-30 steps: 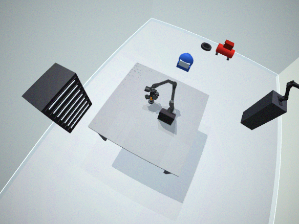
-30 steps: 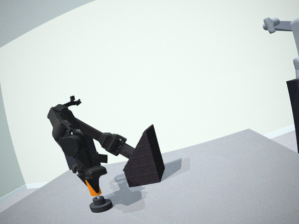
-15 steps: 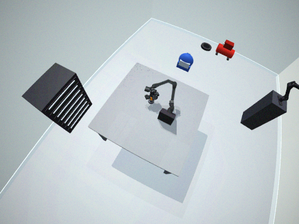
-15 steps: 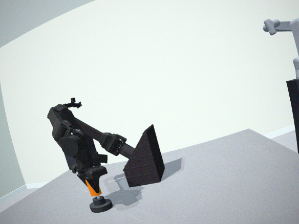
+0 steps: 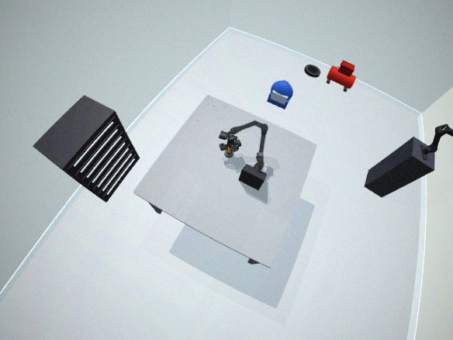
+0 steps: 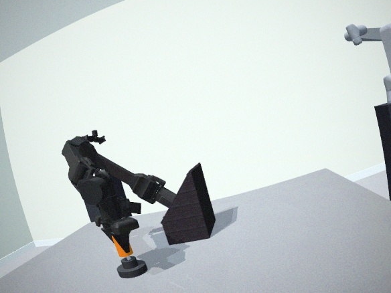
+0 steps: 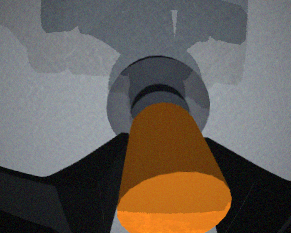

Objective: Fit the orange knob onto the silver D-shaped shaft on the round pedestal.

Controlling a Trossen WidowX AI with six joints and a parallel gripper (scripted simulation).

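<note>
My gripper tip is 4 cm above the dark round pedestal. Also, from my gripper tip: orange knob 3 cm above.
</note>
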